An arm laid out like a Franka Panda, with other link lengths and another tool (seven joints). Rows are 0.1 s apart.
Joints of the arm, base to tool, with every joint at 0 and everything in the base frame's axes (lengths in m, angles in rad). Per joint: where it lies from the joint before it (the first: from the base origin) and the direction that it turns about. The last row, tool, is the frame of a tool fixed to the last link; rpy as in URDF.
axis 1: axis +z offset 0 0 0.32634
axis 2: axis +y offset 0 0 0
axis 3: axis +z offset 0 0 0.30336
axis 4: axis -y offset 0.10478 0 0
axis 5: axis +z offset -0.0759 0 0.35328
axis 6: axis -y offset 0 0 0
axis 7: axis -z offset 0.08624 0 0
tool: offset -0.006 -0.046 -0.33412 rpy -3.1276 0 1.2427
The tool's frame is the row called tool.
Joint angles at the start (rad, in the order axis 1, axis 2, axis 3, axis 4, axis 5, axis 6, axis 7):
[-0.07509, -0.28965, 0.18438, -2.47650, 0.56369, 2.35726, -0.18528]
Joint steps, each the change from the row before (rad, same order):
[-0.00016, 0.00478, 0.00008, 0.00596, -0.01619, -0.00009, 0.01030]
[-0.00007, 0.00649, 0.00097, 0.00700, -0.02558, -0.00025, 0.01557]
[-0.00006, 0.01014, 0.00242, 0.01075, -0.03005, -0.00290, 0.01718]
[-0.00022, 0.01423, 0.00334, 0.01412, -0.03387, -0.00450, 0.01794]
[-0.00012, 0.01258, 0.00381, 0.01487, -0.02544, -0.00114, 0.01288]
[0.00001, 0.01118, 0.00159, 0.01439, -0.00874, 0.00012, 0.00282]
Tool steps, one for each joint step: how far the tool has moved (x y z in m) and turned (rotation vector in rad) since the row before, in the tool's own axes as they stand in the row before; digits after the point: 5 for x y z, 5 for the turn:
[-0.00149, 0.00215, -0.00053, -0.00215, -0.01001, -0.00145]
[-0.00275, 0.00238, -0.00031, -0.00224, -0.01683, -0.00340]
[-0.00249, 0.00241, 0.00028, 0.00012, -0.02007, -0.00632]
[-0.00256, 0.00279, 0.00098, 0.00184, -0.02292, -0.00867]
[-0.00006, 0.00407, 0.00007, -0.00258, -0.01550, -0.00912]
[0.00226, 0.00434, -0.00020, -0.00279, -0.00288, -0.00586]

